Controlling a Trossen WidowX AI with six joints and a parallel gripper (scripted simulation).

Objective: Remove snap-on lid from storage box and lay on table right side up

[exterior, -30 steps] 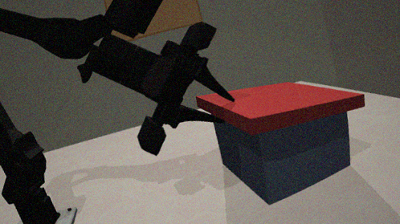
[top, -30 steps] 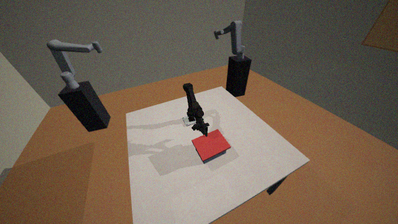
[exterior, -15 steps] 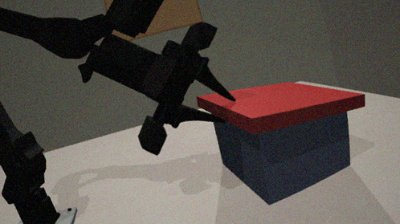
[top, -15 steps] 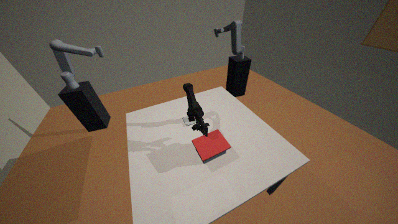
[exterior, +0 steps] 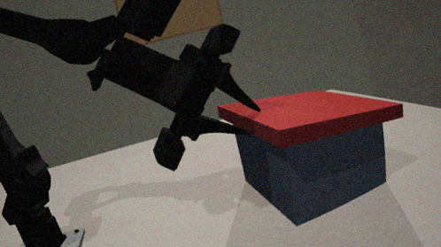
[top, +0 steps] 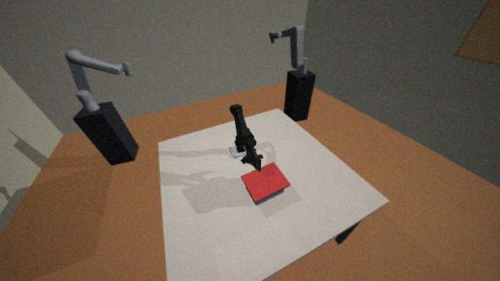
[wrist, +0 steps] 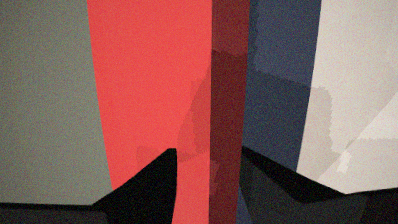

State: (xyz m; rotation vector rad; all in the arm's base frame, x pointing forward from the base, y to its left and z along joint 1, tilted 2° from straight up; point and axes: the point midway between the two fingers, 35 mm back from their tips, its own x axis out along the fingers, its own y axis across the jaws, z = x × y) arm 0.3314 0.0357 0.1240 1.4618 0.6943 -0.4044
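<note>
Now: the red lid 80 mm ahead of my gripper tip and 10 mm to the left of it. Round my gripper tip: blue storage box: 70 mm ahead, 10 mm to the left, 60 mm below.
</note>
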